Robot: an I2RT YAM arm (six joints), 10 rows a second.
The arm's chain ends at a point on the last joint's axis. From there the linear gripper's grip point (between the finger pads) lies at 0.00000 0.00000 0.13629 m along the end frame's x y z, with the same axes.
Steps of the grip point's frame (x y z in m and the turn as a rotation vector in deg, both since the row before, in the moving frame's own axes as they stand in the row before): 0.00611 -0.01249 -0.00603 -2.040 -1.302 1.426; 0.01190 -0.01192 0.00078 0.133 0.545 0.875; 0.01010 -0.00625 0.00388 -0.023 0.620 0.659; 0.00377 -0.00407 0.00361 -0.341 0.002 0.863; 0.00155 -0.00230 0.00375 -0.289 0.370 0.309; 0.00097 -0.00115 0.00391 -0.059 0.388 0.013
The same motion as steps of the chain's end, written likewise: 0.00927 -0.01730 -0.00591 -2.040 -1.302 1.426; 0.01060 -0.01161 0.00079 0.133 0.545 0.875; 0.00863 -0.00631 0.00389 -0.023 0.620 0.659; 0.00377 -0.00488 0.00361 -0.341 0.002 0.863; 0.00067 -0.00299 0.00375 -0.289 0.370 0.309; 0.00005 -0.00129 0.00391 -0.059 0.388 0.013
